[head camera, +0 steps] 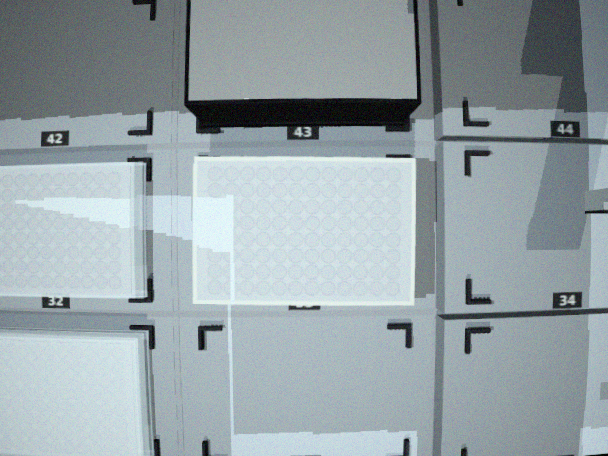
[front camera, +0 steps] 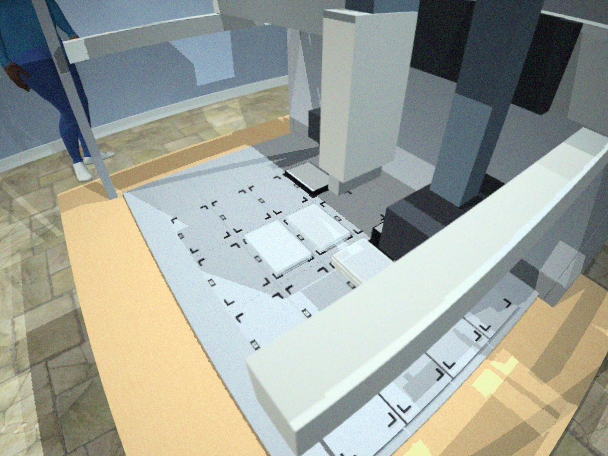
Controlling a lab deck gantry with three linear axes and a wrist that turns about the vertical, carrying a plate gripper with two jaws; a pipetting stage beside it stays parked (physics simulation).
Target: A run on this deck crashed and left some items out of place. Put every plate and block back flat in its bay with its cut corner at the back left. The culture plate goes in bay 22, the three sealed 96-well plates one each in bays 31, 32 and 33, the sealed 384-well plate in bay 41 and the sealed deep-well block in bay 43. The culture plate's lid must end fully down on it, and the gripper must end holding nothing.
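Seen in the pictures: robot's base, origin of its link: (front camera: pixel 172 220).
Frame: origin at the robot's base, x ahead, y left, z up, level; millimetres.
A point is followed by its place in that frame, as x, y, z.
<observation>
The gripper's dark body (front camera: pixel 412 227) @(528, 132, 287) is at the back right in the front view; its jaws are hidden and do not show in the head view. Bay 33 carries a raised sealed 96-well plate (front camera: pixel 364 261) @(380, 253, 28) (head camera: pixel 305 230) @(393, 256, 28), apparently stacked on another whose edge shows below it. Another sealed 96-well plate (front camera: pixel 318 226) @(236, 254, 14) (head camera: pixel 65 235) @(246, 254, 14) lies flat in bay 32. The pale lidded culture plate (front camera: pixel 276 247) @(237, 144, 16) (head camera: pixel 70 395) @(246, 155, 16) lies in bay 22; how fully the lid sits is unclear. The black-edged 384-well plate (front camera: pixel 306 177) @(65, 350, 14) is in bay 41. The deep-well block (head camera: pixel 302 50) @(392, 351, 42) stands in bay 43. Cut corners are unclear.
A pale upright housing (front camera: pixel 340 95) @(405, 136, 383) stands behind bay 41. A dark blue column (front camera: pixel 462 145) @(525, 192, 360) rises above the gripper body. A thick white beam (front camera: pixel 425 290) @(625, -13, 400) crosses the front view and hides part of the deck. A person (front camera: pixel 55 90) stands beyond the table.
</observation>
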